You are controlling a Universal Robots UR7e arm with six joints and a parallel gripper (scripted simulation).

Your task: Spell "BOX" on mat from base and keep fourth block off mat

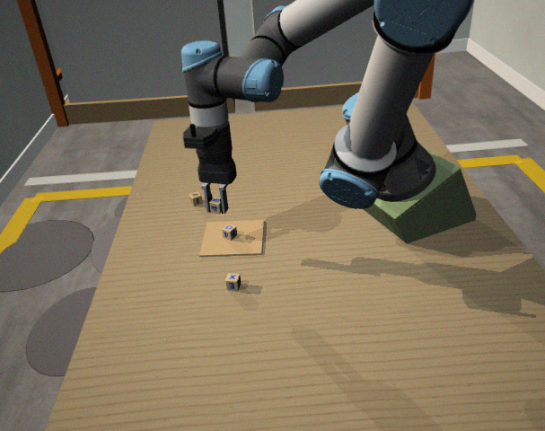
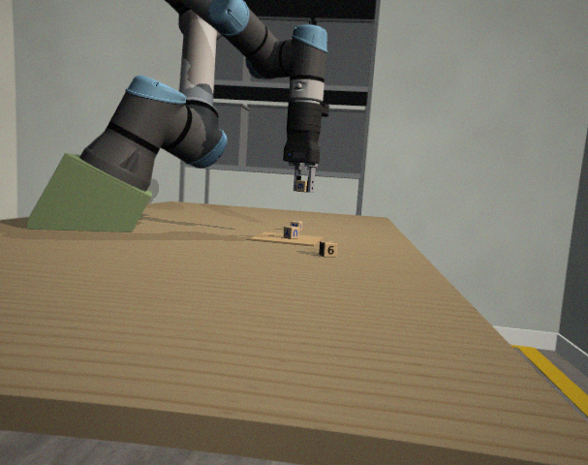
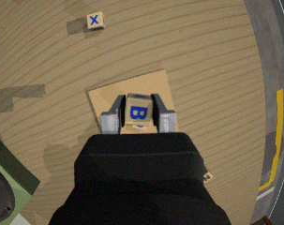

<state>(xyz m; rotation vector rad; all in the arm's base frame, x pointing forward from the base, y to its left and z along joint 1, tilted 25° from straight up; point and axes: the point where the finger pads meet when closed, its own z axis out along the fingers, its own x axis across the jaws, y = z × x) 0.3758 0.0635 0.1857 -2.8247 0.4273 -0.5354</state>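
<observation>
The O block lies 1 cm behind my hand, 5 cm to the right of it and 11 cm below it. Also, from my hand: B block: 1 cm below; X block: 3 cm behind, 13 cm to the left, 11 cm below; mat: 2 cm behind, 5 cm to the right, 12 cm below.
</observation>
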